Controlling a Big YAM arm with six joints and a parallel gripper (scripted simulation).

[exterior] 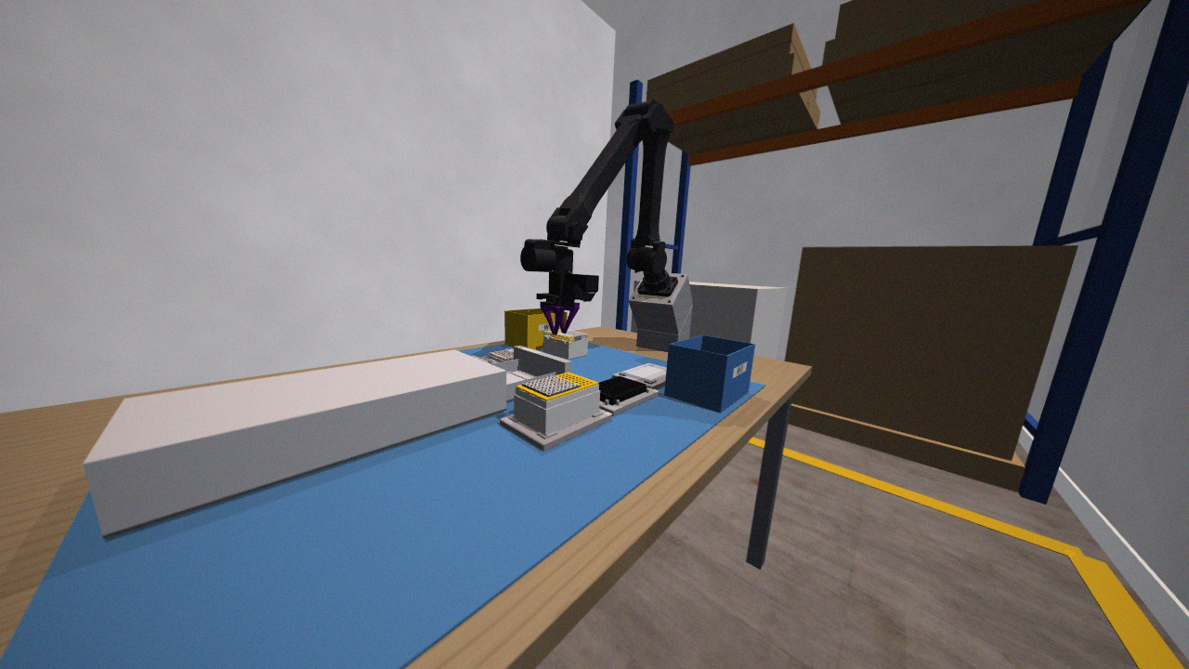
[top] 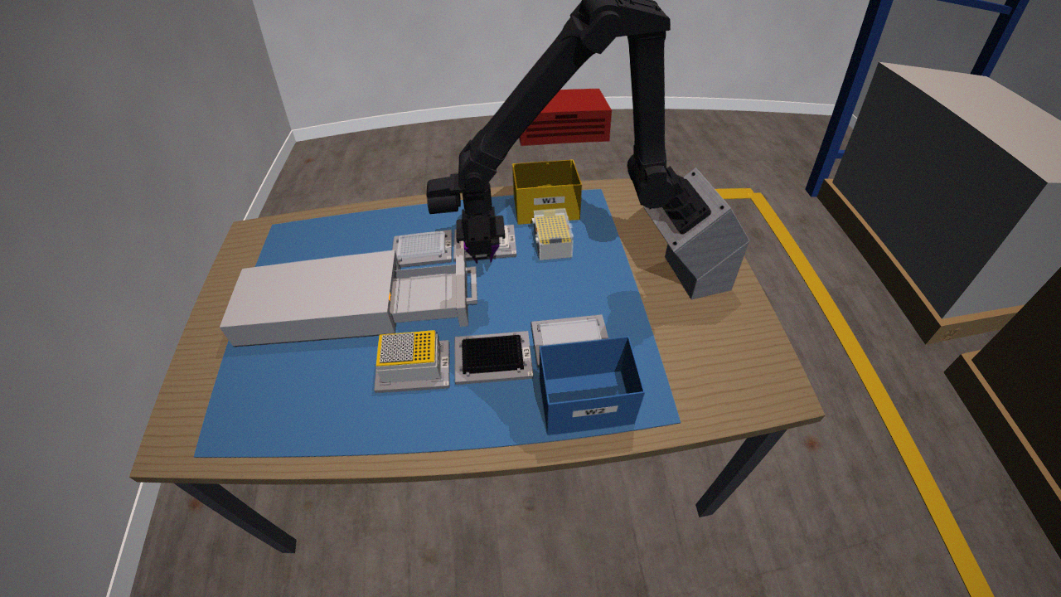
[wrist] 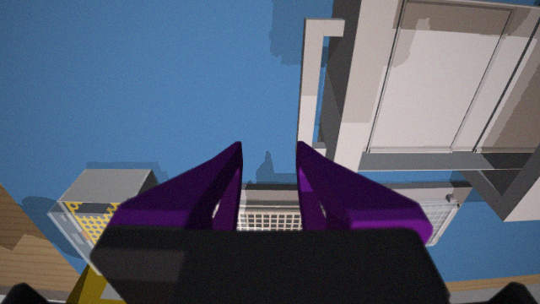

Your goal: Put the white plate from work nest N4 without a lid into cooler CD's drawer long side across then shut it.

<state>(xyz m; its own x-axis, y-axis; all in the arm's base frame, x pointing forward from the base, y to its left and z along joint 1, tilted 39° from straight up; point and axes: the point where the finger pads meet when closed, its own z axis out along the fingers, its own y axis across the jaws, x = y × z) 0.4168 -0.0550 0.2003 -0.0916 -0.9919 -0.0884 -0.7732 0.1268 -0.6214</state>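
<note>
Now: hand 2 cm past the grey nest, 19 cm to the left of it and 11 cm above it. The rest, counted from my hand: drawer 18 cm ahead, 2 cm to the right, 9 cm below; black plate 2 cm ahead, 19 cm to the left, 10 cm below; white lid 15 cm behind, 18 cm to the left, 10 cm below.
</note>
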